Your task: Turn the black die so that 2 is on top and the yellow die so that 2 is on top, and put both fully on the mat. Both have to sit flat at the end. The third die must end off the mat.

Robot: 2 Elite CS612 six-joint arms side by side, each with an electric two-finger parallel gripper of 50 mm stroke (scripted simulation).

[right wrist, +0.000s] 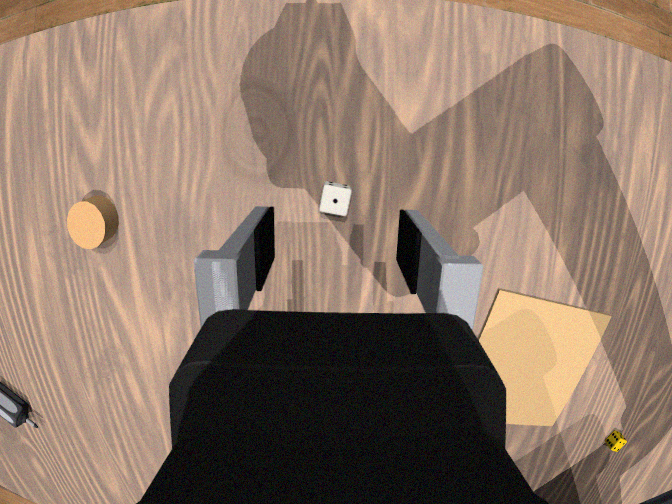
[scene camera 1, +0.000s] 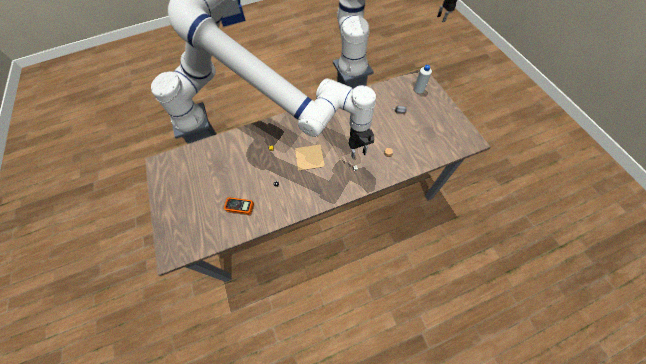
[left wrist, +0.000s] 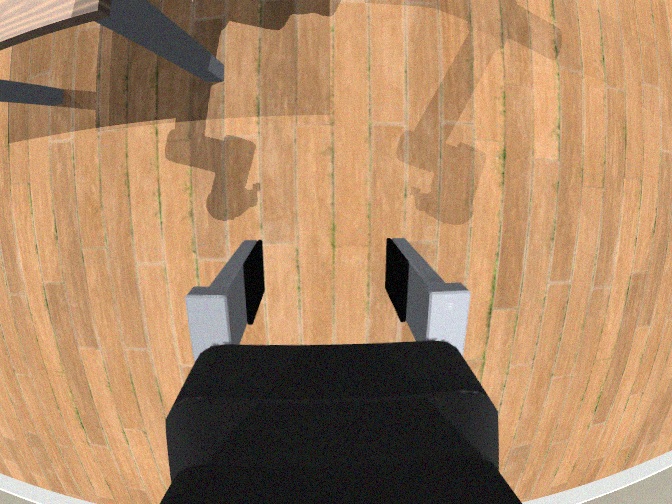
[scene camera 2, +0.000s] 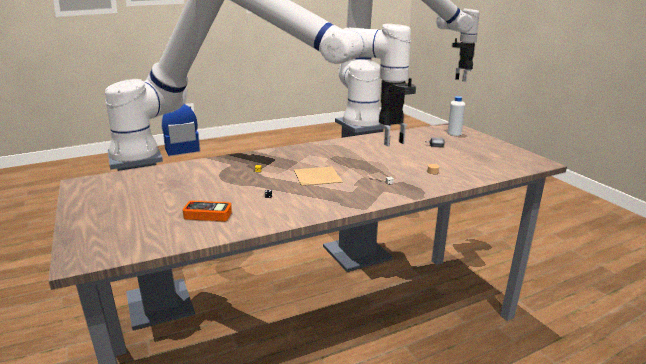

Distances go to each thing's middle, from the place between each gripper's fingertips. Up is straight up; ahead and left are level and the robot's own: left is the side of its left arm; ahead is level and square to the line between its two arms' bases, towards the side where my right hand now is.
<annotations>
Now: the white die [right wrist: 335, 198] 10 mm behind my right hand [scene camera 2: 394, 144] and 150 mm below it. The rest, counted from my right hand: tan mat [right wrist: 540, 348]: 170 mm behind, 190 mm to the right, 160 mm below; then round wooden piece [right wrist: 91, 222]: 30 mm behind, 200 mm to the left, 150 mm below.
The round wooden piece is 720 mm to the right of my left hand, 680 mm ahead of it and 160 mm below it. From my left hand the other things lie so: tan mat: 1110 mm to the right, 530 mm ahead, 170 mm below; white die: 920 mm to the right, 690 mm ahead, 170 mm below.
</annotations>
